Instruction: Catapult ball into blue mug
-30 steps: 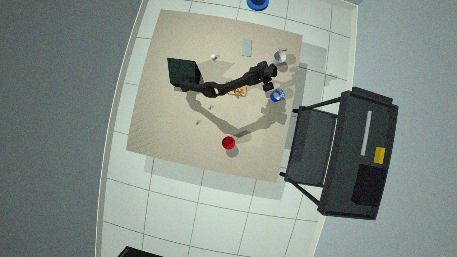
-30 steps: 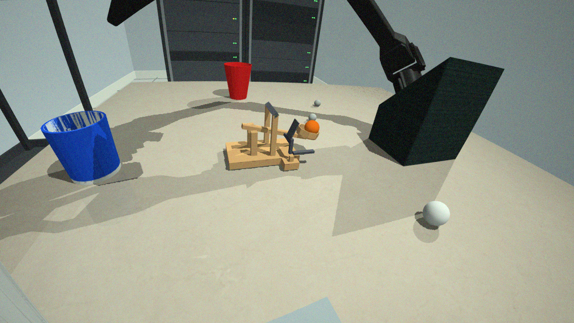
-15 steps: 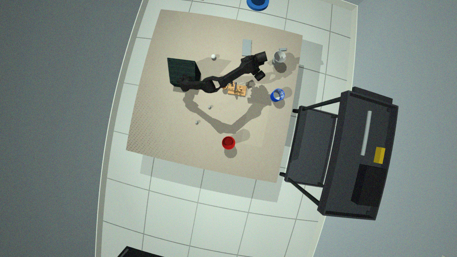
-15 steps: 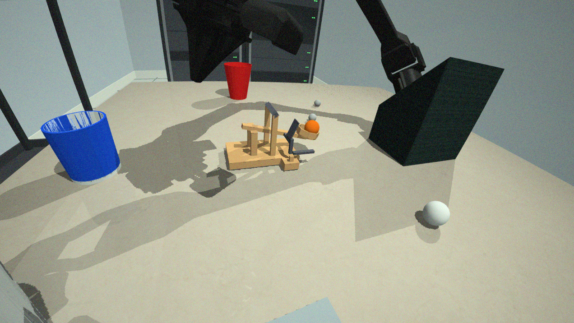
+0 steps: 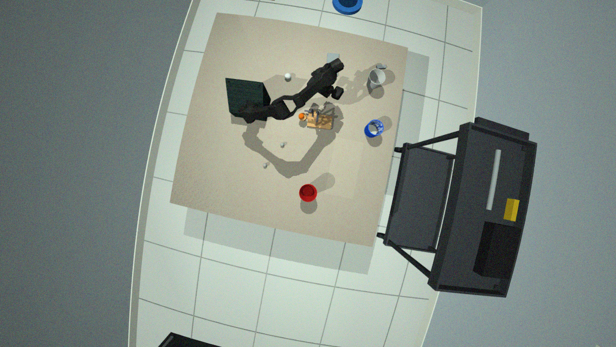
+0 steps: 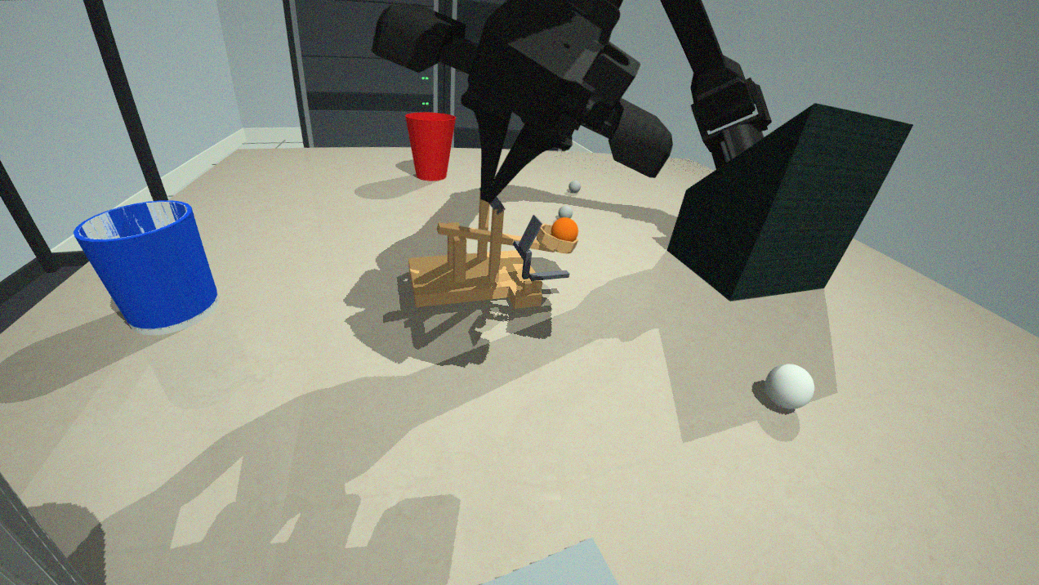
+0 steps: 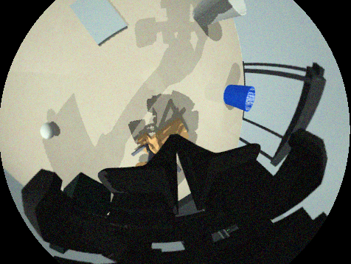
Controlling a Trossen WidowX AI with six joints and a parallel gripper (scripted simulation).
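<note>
Right now my gripper tip is 120 mm to the left of the orange ball, 100 mm past it and 80 mm above it. The rest, counted from my gripper tip: wooden catapult 90 mm to the right, 90 mm below, 40 mm behind; white ball 270 mm behind, 120 mm below, 90 mm to the left; grey plate 270 mm to the left, 140 mm below, 40 mm behind.
</note>
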